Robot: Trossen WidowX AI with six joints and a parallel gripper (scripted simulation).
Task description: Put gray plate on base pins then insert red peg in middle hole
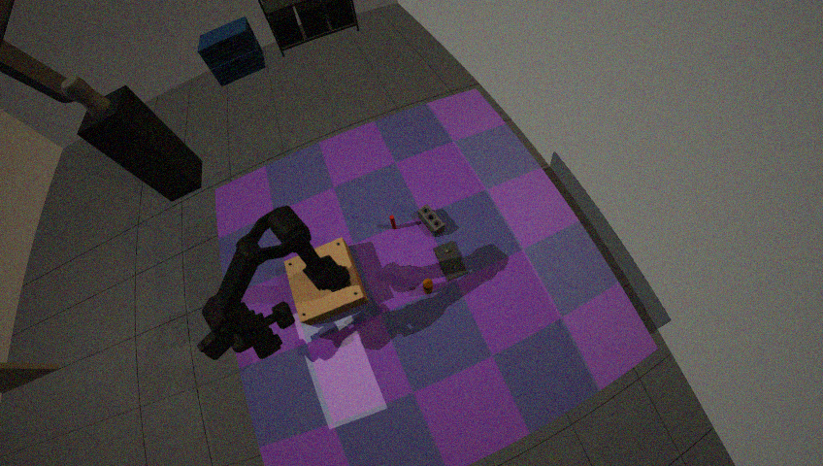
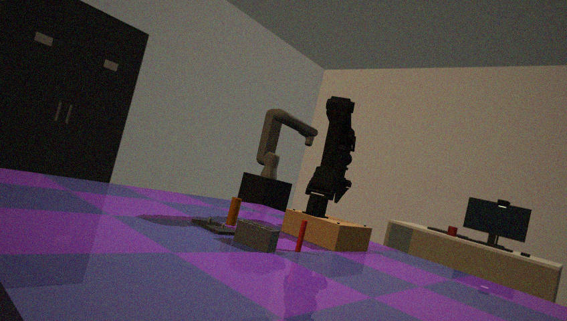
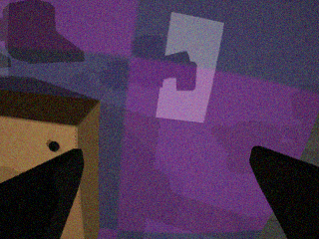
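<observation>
The gray plate is 560 mm ahead of my gripper tip, 200 mm to the left of it and 80 mm below it. From my gripper tip the other things lie so: base (560 mm ahead, 110 mm below, 50 mm to the left); red peg (440 mm ahead, 230 mm to the left, 80 mm below); orange peg (460 mm ahead, 80 mm below, 10 mm to the right).
</observation>
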